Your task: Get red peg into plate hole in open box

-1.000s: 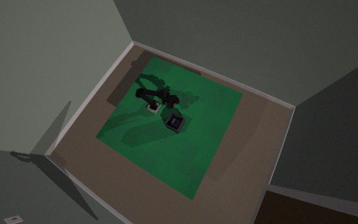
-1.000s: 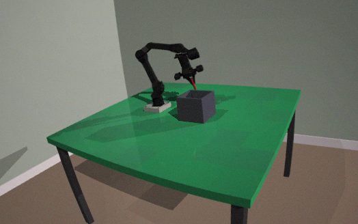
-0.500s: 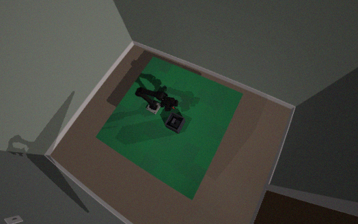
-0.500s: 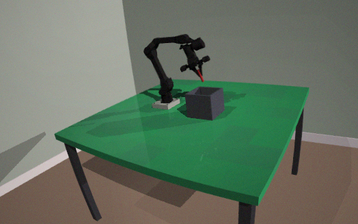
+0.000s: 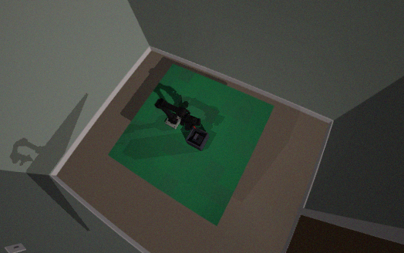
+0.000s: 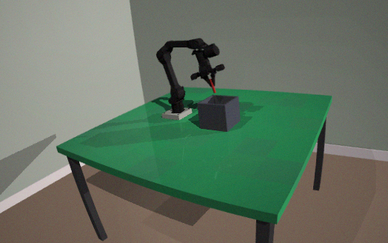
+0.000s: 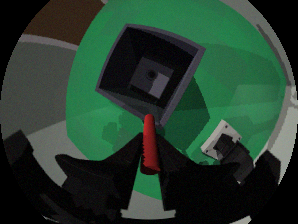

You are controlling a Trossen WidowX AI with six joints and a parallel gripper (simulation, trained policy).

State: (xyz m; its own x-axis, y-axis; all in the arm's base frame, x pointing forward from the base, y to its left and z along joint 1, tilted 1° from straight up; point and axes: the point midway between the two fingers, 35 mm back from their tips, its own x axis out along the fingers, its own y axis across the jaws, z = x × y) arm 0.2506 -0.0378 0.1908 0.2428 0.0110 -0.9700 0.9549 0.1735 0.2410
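Right now the grey plate is 14 cm below my gripper tip, 8 cm to the right of it and 5 cm ahead of it. Also, from my gripper tip: red peg (1 cm above).
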